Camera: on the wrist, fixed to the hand. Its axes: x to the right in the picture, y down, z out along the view.
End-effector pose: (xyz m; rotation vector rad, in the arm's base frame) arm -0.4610 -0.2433 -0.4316 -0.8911 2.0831 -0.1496
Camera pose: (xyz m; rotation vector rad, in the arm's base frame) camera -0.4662 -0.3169 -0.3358 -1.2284 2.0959 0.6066
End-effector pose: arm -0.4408 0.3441 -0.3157 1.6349 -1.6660 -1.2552
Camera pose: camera -0.3256 0.3482 -0.3521 1.1699 -1.1165 -1.6389
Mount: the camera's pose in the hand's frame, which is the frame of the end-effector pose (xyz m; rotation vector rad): -0.0138 -0.0899 -0.0797 -0.6597 -0.0715 0.0226
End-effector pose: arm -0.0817 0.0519 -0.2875 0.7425 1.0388 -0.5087
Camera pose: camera -0.1961 0.0537 -0.3268 0.1485 1.0456 -0.1472
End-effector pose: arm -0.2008 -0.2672 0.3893 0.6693 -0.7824 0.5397
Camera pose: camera -0.1133 -0.2730 0.3060 0.0690 -0.9697 0.2493
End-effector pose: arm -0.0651 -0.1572 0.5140 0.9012 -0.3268 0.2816
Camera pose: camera -0.0316 -0.1478 0.3982 0.2577 -0.4606 0.1448
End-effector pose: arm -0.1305 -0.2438 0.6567 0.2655 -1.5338 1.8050
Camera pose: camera -0.0392 -0.1751 0.6963 -0.0102 -2.0862 1.2200
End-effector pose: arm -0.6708 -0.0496 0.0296 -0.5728 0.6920 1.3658
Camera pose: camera -0.5914 -0.1282 -0.0168 -1.0297 0.1724 1.6270
